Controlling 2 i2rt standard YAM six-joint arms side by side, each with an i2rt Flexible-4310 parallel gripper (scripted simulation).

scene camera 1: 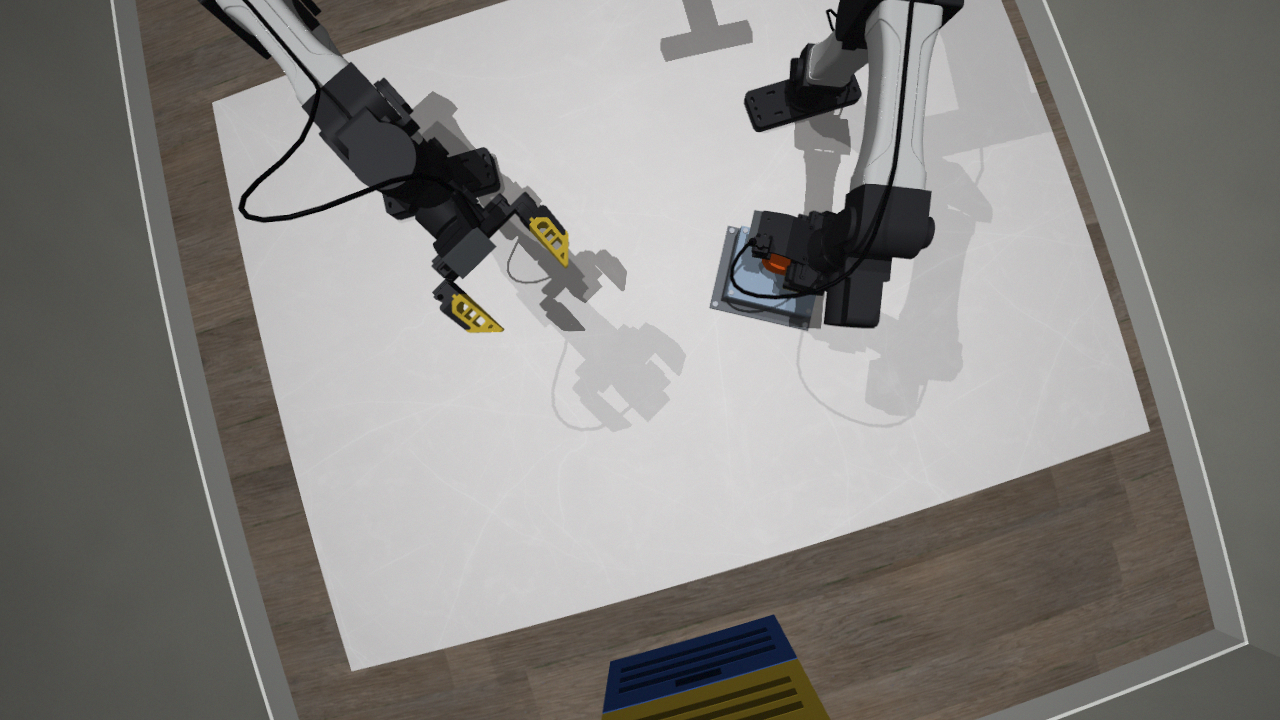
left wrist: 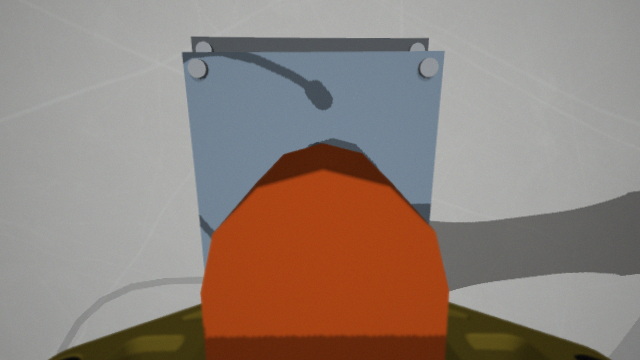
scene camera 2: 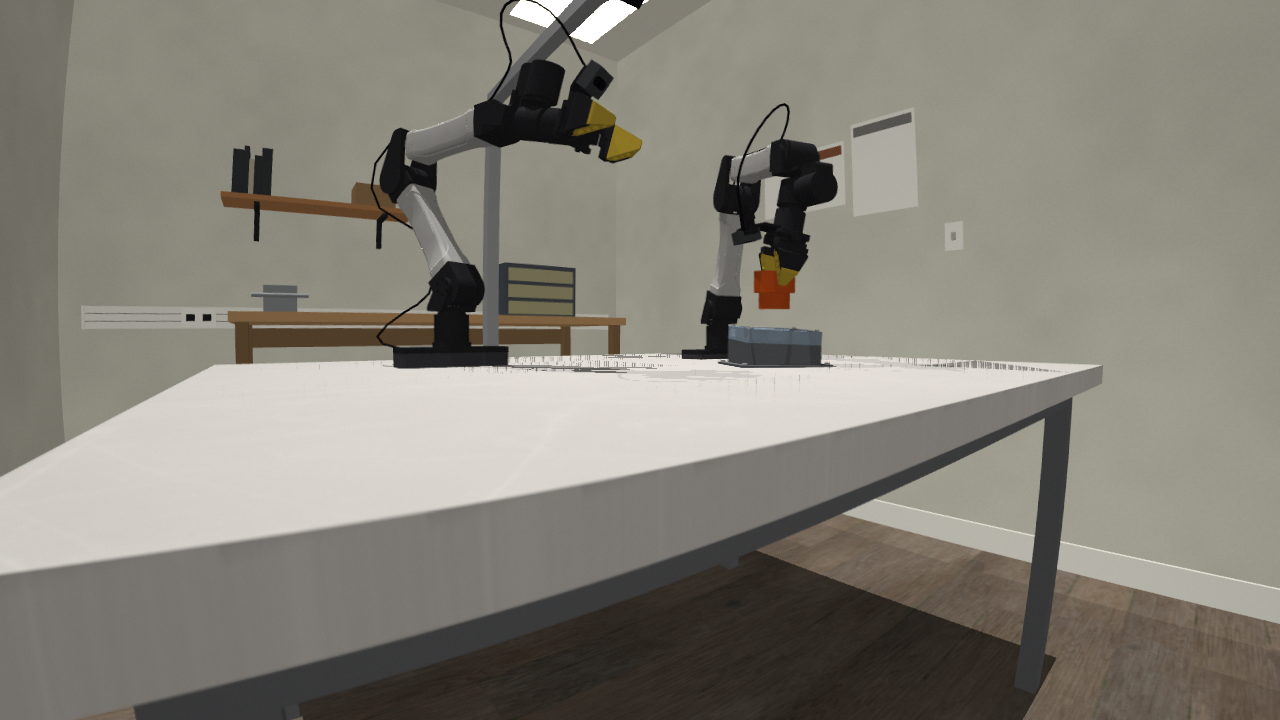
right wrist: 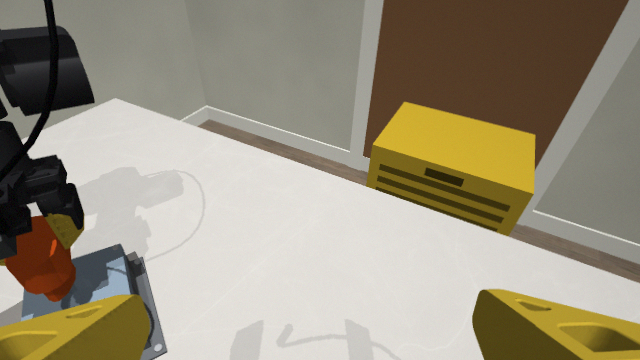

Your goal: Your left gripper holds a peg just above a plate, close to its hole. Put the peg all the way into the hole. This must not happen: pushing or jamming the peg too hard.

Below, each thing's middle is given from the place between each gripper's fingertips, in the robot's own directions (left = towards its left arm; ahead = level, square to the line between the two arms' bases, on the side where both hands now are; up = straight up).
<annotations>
My left gripper is now 1 cm to the left of the light blue plate [left wrist: 251, 108] and 11 cm above it. Round my left hand: orange peg [scene camera 2: 772, 295]: 2 cm below; then grey flange [scene camera 2: 740, 354]: 1 cm to the right, 15 cm below.
Now: right hand [scene camera 1: 535, 299] 34 cm to the right of the orange peg and 22 cm above it. Round my right hand: light blue plate (34 cm to the left, 31 cm below); grey flange (1 cm behind, 34 cm to the left, 35 cm below).
</annotations>
